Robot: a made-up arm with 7 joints. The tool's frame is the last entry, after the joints.
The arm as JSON. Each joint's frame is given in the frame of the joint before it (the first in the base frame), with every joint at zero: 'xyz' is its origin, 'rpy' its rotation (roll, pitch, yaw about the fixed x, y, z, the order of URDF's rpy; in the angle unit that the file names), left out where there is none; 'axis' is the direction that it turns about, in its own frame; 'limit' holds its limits. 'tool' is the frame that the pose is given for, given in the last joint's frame.
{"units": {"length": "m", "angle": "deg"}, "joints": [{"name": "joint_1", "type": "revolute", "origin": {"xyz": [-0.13, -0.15, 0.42], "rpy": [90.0, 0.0, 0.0]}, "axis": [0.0, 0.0, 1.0], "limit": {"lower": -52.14, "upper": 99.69}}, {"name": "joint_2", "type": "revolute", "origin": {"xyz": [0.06, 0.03, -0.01], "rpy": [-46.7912, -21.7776, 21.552]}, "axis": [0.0, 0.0, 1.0], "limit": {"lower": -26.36, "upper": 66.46}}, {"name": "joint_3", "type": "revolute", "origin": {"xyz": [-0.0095, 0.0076, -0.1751], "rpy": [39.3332, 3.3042, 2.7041]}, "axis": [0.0, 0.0, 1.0], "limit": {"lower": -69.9, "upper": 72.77}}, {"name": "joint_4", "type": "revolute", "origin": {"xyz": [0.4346, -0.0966, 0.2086], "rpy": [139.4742, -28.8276, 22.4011]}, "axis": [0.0, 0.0, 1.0], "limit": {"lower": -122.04, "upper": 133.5}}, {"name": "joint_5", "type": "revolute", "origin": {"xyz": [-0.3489, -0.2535, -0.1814], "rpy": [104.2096, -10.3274, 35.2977]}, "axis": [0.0, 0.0, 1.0], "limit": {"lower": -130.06, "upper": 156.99}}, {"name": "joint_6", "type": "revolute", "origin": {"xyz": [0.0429, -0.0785, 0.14], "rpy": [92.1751, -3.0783, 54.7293]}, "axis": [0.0, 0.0, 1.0], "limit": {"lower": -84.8, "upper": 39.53}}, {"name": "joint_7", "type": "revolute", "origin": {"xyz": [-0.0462, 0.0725, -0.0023], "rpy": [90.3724, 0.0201, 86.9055]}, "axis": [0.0, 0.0, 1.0], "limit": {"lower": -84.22, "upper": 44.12}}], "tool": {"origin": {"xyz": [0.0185, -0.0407, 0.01], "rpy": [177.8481, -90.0, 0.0]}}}
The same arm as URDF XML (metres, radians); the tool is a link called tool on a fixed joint. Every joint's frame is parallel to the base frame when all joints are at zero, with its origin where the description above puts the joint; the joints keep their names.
<robot name="arm">
<link name="base_link"/>
<link name="link1"/>
<link name="link2"/>
<link name="link3"/>
<link name="link4"/>
<link name="link5"/>
<link name="link6"/>
<link name="link7"/>
<link name="tool"/>
<joint name="joint_1" type="revolute"><parent link="base_link"/><child link="link1"/><origin xyz="-0.13 -0.15 0.42" rpy="0 0 0"/><axis xyz="0 -1 0"/><limit lower="-0.91" upper="1.7399"/></joint>
<joint name="joint_2" type="revolute"><parent link="link1"/><child link="link2"/><origin xyz="0.06 0.01 0.03" rpy="0 0 0"/><axis xyz="-0.503996 -0.635795 0.584596"/><limit lower="-0.4601" upper="1.1599"/></joint>
<joint name="joint_3" type="revolute"><parent link="link2"/><child link="link3"/><origin xyz="0.08 0.12 -0.1" rpy="0 0 0"/><axis xyz="-0.32489 -0.945672 0.0123"/><limit lower="-1.22" upper="1.2701"/></joint>
<joint name="joint_4" type="revolute"><parent link="link3"/><child link="link4"/><origin xyz="0.35 -0.34 0.06" rpy="0 0 0"/><axis xyz="0.885573 0.396788 -0.241493"/><limit lower="-2.13" upper="2.33"/></joint>
<joint name="joint_5" type="revolute"><parent link="link4"/><child link="link5"/><origin xyz="-0.34 0.32 0.03" rpy="0 0 0"/><axis xyz="0 0 1"/><limit lower="-2.27" upper="2.74"/></joint>
<joint name="joint_6" type="revolute"><parent link="link5"/><child link="link6"/><origin xyz="-0.04 -0.08 0.14" rpy="0 0 0"/><axis xyz="-0.0065 -0.99926 -0.037899"/><limit lower="-1.48" upper="0.6899"/></joint>
<joint name="joint_7" type="revolute"><parent link="link6"/><child link="link7"/><origin xyz="-0.05 0 0.0699" rpy="0 0 0"/><axis xyz="1 0 0"/><limit lower="-1.4699" upper="0.77"/></joint>
<joint name="tool_fixed" type="fixed"><parent link="link7"/><child link="tool"/><origin xyz="0.01 0.04 0.02" rpy="0 0 0"/></joint>
</robot>

